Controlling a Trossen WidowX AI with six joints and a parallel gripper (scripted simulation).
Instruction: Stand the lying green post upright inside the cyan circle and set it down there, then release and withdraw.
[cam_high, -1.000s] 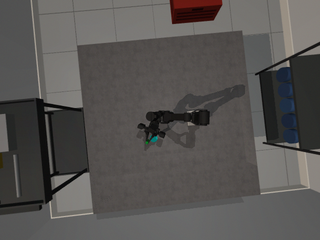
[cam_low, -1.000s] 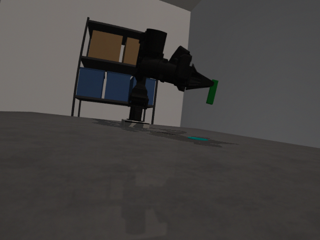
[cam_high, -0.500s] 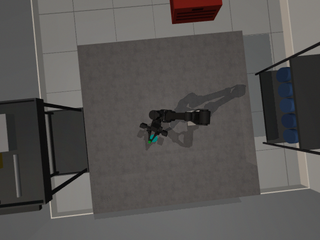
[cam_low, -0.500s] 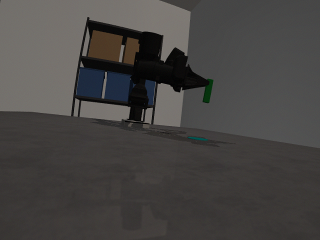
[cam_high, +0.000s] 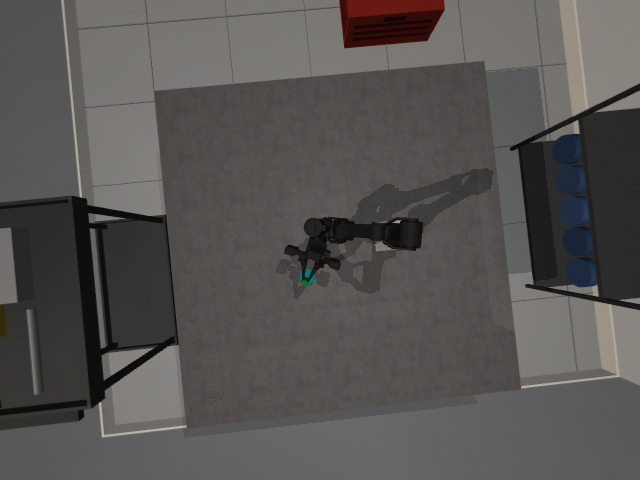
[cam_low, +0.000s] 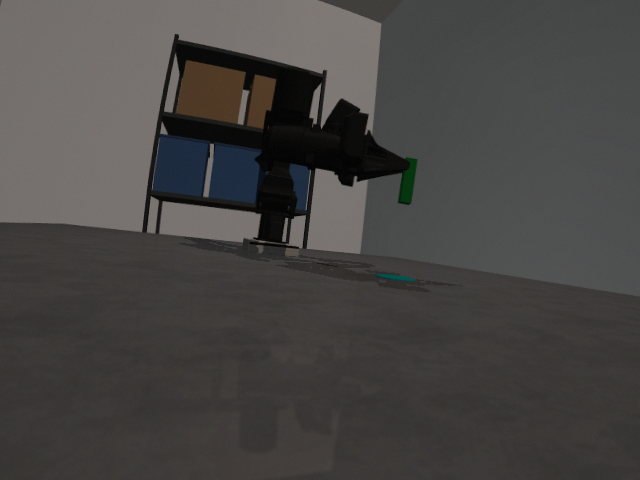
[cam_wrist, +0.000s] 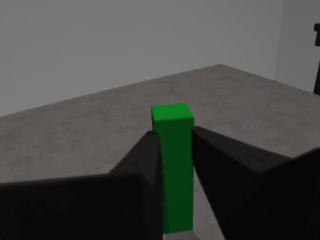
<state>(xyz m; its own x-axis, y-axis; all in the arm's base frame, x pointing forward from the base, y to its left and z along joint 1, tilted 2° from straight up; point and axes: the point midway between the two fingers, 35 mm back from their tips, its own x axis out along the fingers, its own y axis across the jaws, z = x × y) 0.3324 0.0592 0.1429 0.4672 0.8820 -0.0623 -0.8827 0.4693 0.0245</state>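
Right now the cyan circle is 160 mm below my gripper tip. The rest, counted from my gripper tip: green post 20 mm below.
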